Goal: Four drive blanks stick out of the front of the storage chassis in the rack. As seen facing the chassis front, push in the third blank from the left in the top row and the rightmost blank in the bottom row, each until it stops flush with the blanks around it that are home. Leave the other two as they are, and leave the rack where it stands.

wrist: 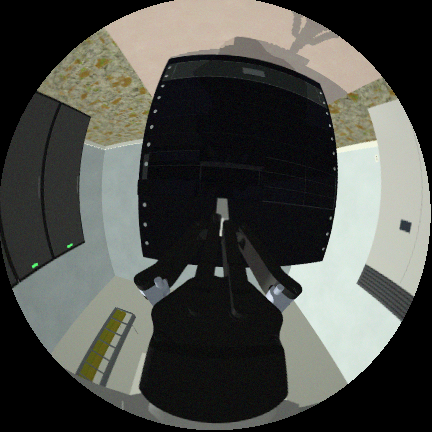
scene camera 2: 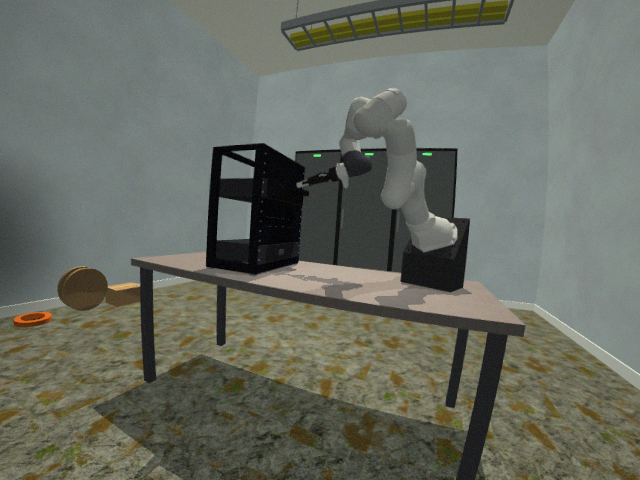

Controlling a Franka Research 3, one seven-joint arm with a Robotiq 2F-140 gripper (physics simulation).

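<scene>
The black rack (scene camera 2: 255, 206) (wrist: 150, 240) stands upright on the table. The storage chassis (wrist: 230, 175) in it shows in the wrist view as a very dark front with faint outlines; one block's edge near the middle stands out faintly. Which blanks stick out cannot be told, and in scene camera 2 the front is too dark and oblique. My gripper (scene camera 2: 299, 185) (wrist: 221, 205) is shut and empty. Its fingertips are at the front of the rack, in its upper part; in the wrist view they overlap the dark front just beyond the chassis's faint outlines. Whether they touch it cannot be told.
The table (scene camera 2: 330, 297) (wrist: 150, 30) carries the rack and the arm's black base block (scene camera 2: 431, 268). A unit with a lighter front (scene camera 2: 279, 252) (wrist: 210, 71) sits at the rack's bottom. Dark cabinets (scene camera 2: 361, 227) (wrist: 45, 175) stand behind the table.
</scene>
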